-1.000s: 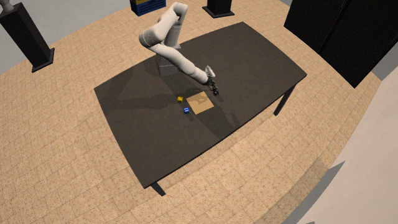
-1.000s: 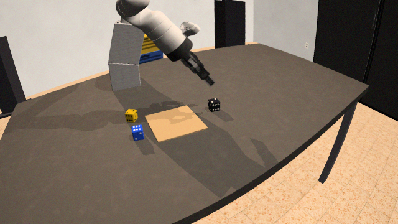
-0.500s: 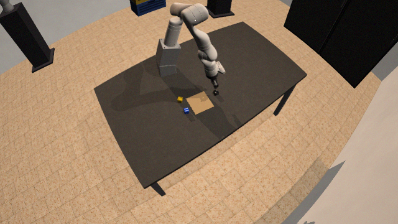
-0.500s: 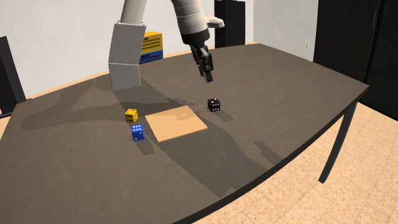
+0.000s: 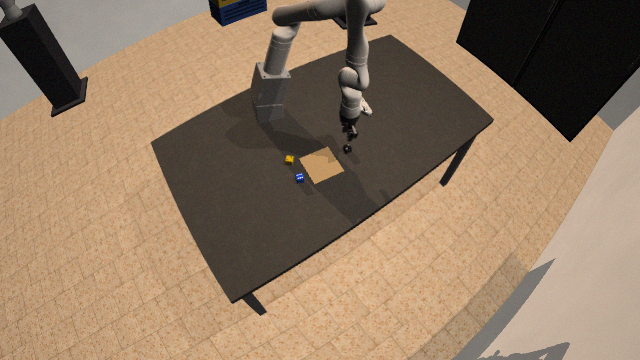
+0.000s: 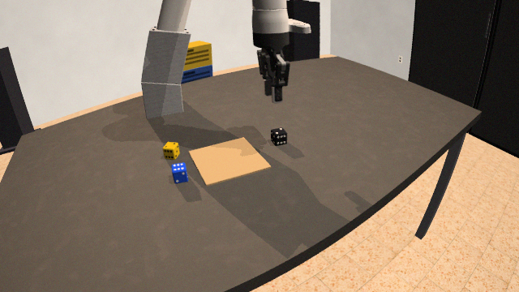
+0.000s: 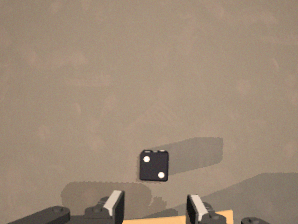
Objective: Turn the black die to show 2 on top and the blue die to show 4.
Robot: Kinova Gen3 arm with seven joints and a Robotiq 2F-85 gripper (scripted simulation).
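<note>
My hand is 2 cm to the right of the black die and 12 cm above it. From my hand the other things lie so: blue die 5 cm ahead, 23 cm to the right, 12 cm below; then yellow die 5 cm behind, 23 cm to the right, 12 cm below; then tan mat 2 cm ahead, 12 cm to the right, 13 cm below.
</note>
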